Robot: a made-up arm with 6 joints.
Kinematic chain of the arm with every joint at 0, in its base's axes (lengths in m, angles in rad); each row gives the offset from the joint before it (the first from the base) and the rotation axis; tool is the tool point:
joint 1: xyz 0 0 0.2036 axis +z
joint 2: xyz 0 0.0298 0 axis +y
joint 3: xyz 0 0 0.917 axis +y
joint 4: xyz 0 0 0.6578 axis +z
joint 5: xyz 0 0 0 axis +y
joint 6: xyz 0 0 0.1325 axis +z
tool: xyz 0 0 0
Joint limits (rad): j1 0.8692..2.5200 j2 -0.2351..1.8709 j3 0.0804..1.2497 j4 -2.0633..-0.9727 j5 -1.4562..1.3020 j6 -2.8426..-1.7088
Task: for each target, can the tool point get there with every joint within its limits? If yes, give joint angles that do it. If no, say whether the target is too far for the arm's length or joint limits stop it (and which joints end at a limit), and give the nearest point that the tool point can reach.
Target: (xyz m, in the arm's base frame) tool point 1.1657 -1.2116 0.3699
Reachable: no: joint limits stop it (at a limit: joint 1, joint 2, joint 3, joint 4, joint 5) | nearest point 0.2368 -0.3401 1.7489 | short by 1.877 m
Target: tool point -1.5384 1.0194 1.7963
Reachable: no: too far | nearest point -1.0708 0.7222 1.3186 | short by 0.732 m
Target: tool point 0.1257 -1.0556 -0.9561
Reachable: no: joint limits stop it (at a limit: joint 1, joint 2, joint 3, joint 4) | nearest point -0.7580 0.3640 -0.7446 | short by 1.685 m
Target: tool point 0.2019 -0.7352 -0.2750
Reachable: no: joint limits stop it (at a limit: joint 1, joint 2, joint 3, joint 4, joint 5) | nearest point 0.5863 0.5764 -0.7618 | short by 1.451 m
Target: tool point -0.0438 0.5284 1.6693
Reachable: yes | joints 1.6558 -0.0357 0.8263 -1.3932 0.2405 -2.5844
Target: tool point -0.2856 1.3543 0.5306
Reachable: yes | joints 1.8107 0.8349 1.0703 -1.0597 0.6970 -2.7307
